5 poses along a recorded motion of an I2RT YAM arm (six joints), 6.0 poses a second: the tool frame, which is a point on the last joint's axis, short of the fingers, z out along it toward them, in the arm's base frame.
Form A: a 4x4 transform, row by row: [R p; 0 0 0 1], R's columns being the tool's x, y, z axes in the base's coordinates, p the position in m. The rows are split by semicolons.
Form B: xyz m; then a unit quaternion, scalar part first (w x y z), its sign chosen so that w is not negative. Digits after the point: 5 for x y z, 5 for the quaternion.
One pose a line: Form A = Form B
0.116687, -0.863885, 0.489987, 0.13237; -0.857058, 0.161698, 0.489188, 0.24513; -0.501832, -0.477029, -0.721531, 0.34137; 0, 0, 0, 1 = 0.13237, 0.24513, 0.34137, 0.37311, -0.64740, 0.66456, 0.00457
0.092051, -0.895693, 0.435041, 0.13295; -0.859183, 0.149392, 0.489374, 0.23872; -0.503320, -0.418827, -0.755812, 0.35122; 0, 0, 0, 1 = 0.13295, 0.23872, 0.35122, 0.34844, -0.65163, 0.67327, 0.02620
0.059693, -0.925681, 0.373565, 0.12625; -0.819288, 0.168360, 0.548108, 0.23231; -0.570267, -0.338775, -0.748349, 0.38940; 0, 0, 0, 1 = 0.12625, 0.23231, 0.38940, 0.34630, -0.64025, 0.68136, 0.07681
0.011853, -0.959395, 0.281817, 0.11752; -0.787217, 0.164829, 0.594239, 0.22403; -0.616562, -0.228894, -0.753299, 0.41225; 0, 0, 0, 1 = 0.11752, 0.22403, 0.41225, 0.32534, -0.63252, 0.69034, 0.13231
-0.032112, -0.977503, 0.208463, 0.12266; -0.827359, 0.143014, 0.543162, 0.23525; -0.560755, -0.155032, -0.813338, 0.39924; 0, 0, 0, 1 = 0.12266, 0.23525, 0.39924, 0.27275, -0.63996, 0.70506, 0.13762
